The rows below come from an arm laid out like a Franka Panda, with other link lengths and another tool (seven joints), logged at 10 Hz.
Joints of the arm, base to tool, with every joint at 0 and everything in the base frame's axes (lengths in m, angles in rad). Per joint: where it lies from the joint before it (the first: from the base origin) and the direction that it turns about. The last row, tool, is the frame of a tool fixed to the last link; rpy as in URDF.
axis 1: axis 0 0 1 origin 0 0 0.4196
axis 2: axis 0 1 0 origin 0 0 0
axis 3: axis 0 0 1 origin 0 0 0.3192
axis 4: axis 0 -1 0 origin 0.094 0 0
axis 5: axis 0 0 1 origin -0.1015 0 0.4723
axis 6: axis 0 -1 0 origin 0 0 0
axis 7: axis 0 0 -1 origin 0.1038 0 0
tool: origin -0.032 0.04 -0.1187 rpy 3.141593 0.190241 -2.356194
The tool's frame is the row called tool.
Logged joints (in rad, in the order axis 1, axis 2, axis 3, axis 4, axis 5, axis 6, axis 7), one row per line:
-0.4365 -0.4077 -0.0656 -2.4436 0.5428 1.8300 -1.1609
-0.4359 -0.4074 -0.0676 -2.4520 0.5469 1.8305 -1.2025
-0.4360 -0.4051 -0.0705 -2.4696 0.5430 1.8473 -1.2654
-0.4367 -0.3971 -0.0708 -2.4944 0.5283 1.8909 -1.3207
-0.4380 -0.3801 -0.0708 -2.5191 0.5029 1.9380 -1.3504
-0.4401 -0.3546 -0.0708 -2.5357 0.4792 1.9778 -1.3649
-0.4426 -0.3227 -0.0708 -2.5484 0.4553 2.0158 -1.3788
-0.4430 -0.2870 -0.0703 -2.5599 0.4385 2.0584 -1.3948
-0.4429 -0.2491 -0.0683 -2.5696 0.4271 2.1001 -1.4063
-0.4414 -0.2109 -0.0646 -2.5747 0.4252 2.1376 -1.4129
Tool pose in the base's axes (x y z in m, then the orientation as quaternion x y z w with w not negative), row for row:
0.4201 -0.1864 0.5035 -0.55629 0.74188 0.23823 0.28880
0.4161 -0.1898 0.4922 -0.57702 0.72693 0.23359 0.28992
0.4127 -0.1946 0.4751 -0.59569 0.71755 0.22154 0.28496
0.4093 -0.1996 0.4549 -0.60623 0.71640 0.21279 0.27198
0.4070 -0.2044 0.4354 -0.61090 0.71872 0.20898 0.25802
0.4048 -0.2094 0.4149 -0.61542 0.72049 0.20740 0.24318
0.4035 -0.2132 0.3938 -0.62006 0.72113 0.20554 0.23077
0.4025 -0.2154 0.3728 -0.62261 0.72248 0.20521 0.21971
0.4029 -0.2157 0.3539 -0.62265 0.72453 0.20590 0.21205
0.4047 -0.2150 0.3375 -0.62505 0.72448 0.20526 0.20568
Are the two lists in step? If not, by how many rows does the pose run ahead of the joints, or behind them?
The pose runs 1 row ahead of the joints: the pose in row i belongs to the joints in row i + 1.
